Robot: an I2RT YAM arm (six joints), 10 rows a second.
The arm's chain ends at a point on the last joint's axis. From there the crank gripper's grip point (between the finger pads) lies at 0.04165 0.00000 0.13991 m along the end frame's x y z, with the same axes.
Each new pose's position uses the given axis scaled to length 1; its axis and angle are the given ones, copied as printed.
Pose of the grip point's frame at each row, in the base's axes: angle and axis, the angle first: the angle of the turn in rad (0 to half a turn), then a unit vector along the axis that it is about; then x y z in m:
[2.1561, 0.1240, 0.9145, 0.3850, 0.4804, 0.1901, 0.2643]
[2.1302, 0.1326, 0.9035, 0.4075, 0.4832, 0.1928, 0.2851]
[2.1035, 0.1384, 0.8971, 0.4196, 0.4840, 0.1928, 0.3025]
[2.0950, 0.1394, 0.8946, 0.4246, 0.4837, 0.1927, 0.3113]
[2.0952, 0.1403, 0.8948, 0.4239, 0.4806, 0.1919, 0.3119]
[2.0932, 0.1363, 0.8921, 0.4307, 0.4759, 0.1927, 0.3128]
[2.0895, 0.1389, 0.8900, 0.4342, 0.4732, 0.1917, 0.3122]
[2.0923, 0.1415, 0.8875, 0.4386, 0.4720, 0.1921, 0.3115]
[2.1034, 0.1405, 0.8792, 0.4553, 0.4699, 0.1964, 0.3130]
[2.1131, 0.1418, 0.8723, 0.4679, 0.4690, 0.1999, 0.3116]
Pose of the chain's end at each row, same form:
[2.1561, 0.1240, 0.9145, 0.3850, 0.3854, 0.1074, 0.3381]
[2.1302, 0.1326, 0.9035, 0.4075, 0.3855, 0.1076, 0.3522]
[2.1035, 0.1384, 0.8971, 0.4196, 0.3836, 0.1072, 0.3650]
[2.0950, 0.1394, 0.8946, 0.4246, 0.3826, 0.1067, 0.3720]
[2.0952, 0.1403, 0.8948, 0.4239, 0.3794, 0.1061, 0.3728]
[2.0932, 0.1363, 0.8921, 0.4307, 0.3750, 0.1055, 0.3722]
[2.0895, 0.1389, 0.8900, 0.4342, 0.3719, 0.1043, 0.3705]
[2.0923, 0.1415, 0.8875, 0.4386, 0.3708, 0.1040, 0.3691]
[2.1034, 0.1405, 0.8792, 0.4553, 0.3703, 0.1048, 0.3678]
[2.1131, 0.1418, 0.8723, 0.4679, 0.3706, 0.1058, 0.3643]

